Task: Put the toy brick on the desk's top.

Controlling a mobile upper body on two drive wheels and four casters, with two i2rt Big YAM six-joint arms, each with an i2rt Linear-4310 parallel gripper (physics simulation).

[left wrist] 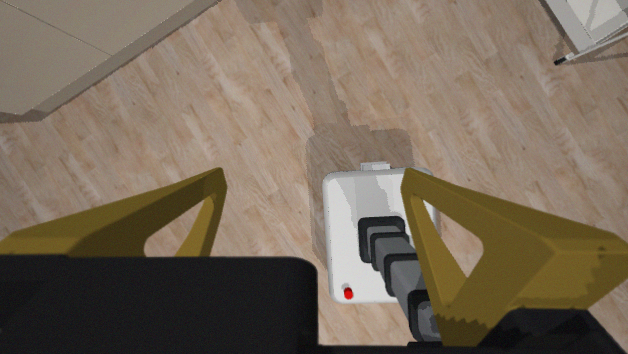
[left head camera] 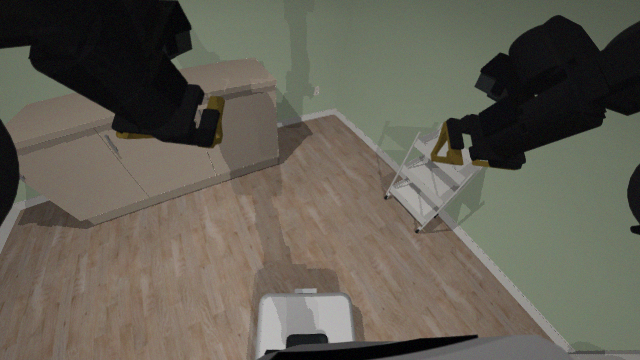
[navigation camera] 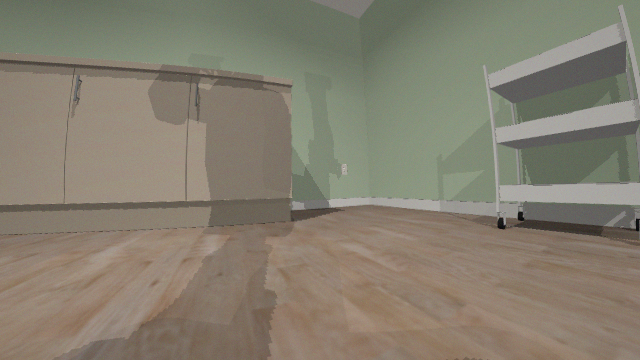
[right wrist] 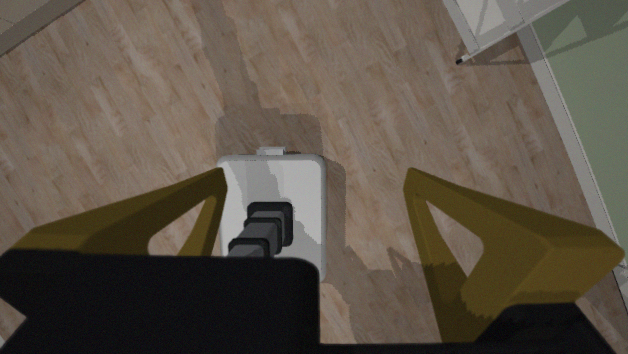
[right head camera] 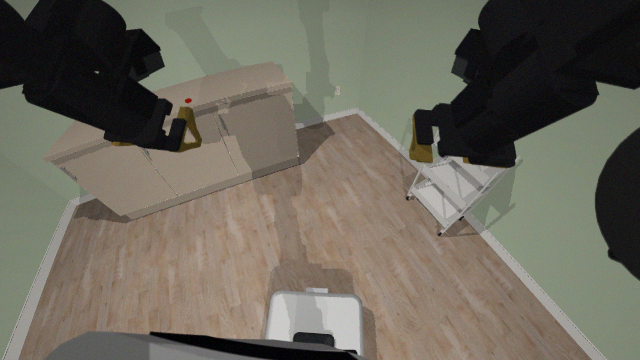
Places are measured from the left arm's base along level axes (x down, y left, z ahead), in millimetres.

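Pixels of known places: left gripper, fingertip midpoint: (left wrist: pixel 313 177) (left head camera: pixel 193 136) (right head camera: pixel 178 141); right gripper, fingertip midpoint: (left head camera: pixel 452 159) (right wrist: pixel 315 177) (right head camera: pixel 437 157).
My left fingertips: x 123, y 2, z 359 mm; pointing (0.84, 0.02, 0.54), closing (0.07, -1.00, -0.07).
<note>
Behind a point stands the place of what it marks.
A small red thing (right head camera: pixel 188 100) {x 484, y 711, z 1278 mm} lies on top of the beige cabinet (left head camera: pixel 240 75) (right head camera: pixel 250 82) (navigation camera: pixel 135 140) {x 933, y 793, z 1155 mm}, just above my left gripper in the right head view; it is too small to tell whether it is the toy brick. A desk does not show clearly in these views. My left gripper (left head camera: pixel 167 137) (right head camera: pixel 152 145) (left wrist: pixel 313 177) {x 123, y 2, z 358 mm} is open and empty, held high in front of the cabinet. My right gripper (left head camera: pixel 465 162) {x 133, y -448, z 342 mm} (right head camera: pixel 444 159) {x 133, y -448, z 342 mm} (right wrist: pixel 315 177) {x 133, y -448, z 342 mm} is open and empty, in front of the white cart in the head views.
The white three-tier cart (navigation camera: pixel 565 122) {x 979, y -1115, z 961 mm} stands by the green wall on the right. The cabinet has doors with handles and stands along the wall on the left. The robot's white base (left head camera: pixel 332 312) {x 1150, y -367, z 209 mm} (right head camera: pixel 342 312) {x 1150, y -372, z 217 mm} is at the bottom of the head views, with a red button (left wrist: pixel 348 293) {x 1118, y -55, z -240 mm} on it.
</note>
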